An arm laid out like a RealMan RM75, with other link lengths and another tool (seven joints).
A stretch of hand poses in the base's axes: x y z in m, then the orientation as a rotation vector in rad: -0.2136 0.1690 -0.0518 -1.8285 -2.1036 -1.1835; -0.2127 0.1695 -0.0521 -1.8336 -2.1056 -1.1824; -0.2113 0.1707 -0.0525 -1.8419 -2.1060 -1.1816; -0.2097 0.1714 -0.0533 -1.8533 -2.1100 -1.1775; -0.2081 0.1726 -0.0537 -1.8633 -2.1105 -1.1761; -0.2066 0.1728 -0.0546 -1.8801 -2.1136 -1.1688; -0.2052 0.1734 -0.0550 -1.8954 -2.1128 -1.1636; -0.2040 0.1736 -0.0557 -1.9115 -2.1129 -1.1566; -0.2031 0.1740 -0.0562 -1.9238 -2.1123 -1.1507; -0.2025 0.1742 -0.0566 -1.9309 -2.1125 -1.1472
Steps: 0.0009 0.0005 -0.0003 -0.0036 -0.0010 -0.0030; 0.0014 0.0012 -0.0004 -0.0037 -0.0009 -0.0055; 0.0016 0.0007 -0.0008 -0.0080 -0.0010 -0.0065; 0.0016 0.0012 -0.0004 -0.0046 -0.0009 -0.0065; 0.0015 0.0002 -0.0009 -0.0103 0.0006 -0.0097; 0.0014 0.0006 -0.0004 -0.0067 0.0013 -0.0096; 0.0012 0.0002 -0.0007 -0.0080 0.0018 -0.0097; 0.0009 0.0004 -0.0005 -0.0058 0.0020 -0.0075; 0.0006 0.0002 -0.0004 -0.0037 0.0009 -0.0042
